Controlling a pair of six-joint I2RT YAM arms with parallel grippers.
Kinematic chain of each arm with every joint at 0, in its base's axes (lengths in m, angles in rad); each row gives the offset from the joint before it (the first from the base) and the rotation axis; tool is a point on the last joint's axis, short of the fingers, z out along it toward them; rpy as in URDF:
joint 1: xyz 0 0 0.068 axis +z
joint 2: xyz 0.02 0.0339 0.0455 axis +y
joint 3: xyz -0.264 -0.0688 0 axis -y
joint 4: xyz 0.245 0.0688 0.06 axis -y
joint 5: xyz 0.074 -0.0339 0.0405 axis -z
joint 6: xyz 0.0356 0 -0.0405 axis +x
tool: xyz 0 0 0 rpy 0 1.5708 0
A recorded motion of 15 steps. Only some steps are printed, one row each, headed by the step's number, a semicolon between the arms.
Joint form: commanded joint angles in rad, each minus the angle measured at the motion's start. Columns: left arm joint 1, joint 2, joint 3, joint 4, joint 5, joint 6; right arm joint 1, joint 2, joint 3, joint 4, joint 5, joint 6.
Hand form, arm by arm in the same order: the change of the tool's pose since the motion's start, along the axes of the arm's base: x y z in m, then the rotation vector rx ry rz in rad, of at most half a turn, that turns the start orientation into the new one. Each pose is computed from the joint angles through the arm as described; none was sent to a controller.
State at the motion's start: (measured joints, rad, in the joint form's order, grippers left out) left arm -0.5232 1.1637 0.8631 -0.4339 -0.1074 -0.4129; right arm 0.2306 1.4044 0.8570 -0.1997 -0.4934 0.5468
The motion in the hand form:
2: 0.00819 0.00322 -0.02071 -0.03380 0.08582 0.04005; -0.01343 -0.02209 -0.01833 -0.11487 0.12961 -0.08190
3: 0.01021 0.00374 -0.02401 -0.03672 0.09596 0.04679; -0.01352 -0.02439 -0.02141 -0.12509 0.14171 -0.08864
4: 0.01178 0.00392 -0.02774 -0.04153 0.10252 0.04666; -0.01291 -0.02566 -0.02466 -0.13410 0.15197 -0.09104
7: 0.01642 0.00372 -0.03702 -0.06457 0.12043 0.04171; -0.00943 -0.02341 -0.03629 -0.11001 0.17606 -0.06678
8: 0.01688 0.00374 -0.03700 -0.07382 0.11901 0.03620; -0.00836 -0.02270 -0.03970 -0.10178 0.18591 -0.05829
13: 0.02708 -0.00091 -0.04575 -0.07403 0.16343 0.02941; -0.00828 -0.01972 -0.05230 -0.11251 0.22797 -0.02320
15: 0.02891 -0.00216 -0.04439 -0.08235 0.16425 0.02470; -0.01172 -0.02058 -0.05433 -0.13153 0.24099 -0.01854
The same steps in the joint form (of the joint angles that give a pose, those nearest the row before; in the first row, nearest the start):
2: 0.0333 0.0511 -0.0312 0.0188 0.0445 -0.0562; -0.0575 -0.0176 -0.0364 -0.1508 0.0804 -0.0446
3: 0.0395 0.0621 -0.0349 0.0256 0.0494 -0.0616; -0.0650 -0.0118 -0.0401 -0.1573 0.0864 -0.0504
4: 0.0441 0.0714 -0.0428 0.0392 0.0579 -0.0634; -0.0694 -0.0022 -0.0420 -0.1600 0.0908 -0.0566
7: 0.0560 0.0986 -0.0607 0.0795 0.0899 -0.0717; -0.0676 0.0386 -0.0544 -0.1256 0.0550 -0.0543
8: 0.0583 0.0988 -0.0623 0.0871 0.1004 -0.0718; -0.0672 0.0520 -0.0562 -0.1185 0.0424 -0.0537
13: 0.0630 0.1656 -0.0390 0.0919 0.1247 -0.0764; -0.0584 0.0927 -0.0622 -0.1262 0.0281 -0.0763
15: 0.0630 0.1724 -0.0294 0.0925 0.1334 -0.0787; -0.0581 0.0880 -0.0695 -0.1465 0.0386 -0.0906

